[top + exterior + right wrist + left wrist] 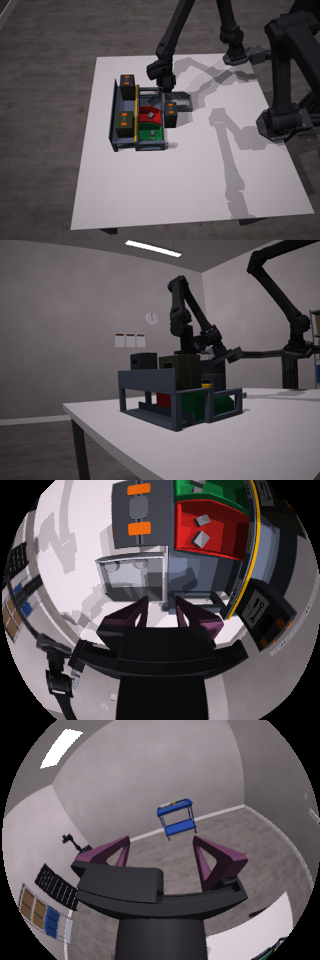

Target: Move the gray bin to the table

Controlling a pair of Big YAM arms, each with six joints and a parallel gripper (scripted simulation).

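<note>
Now: the gray bin 80 mm behind my right hand, 10 mm to the left of it and 100 mm below it. Also, from my right hand: green bin 140 mm ahead, 200 mm to the left, 100 mm below; red bin 130 mm ahead, 90 mm to the left, 100 mm below; shelf 150 mm ahead, 90 mm to the left, 70 mm below.
</note>
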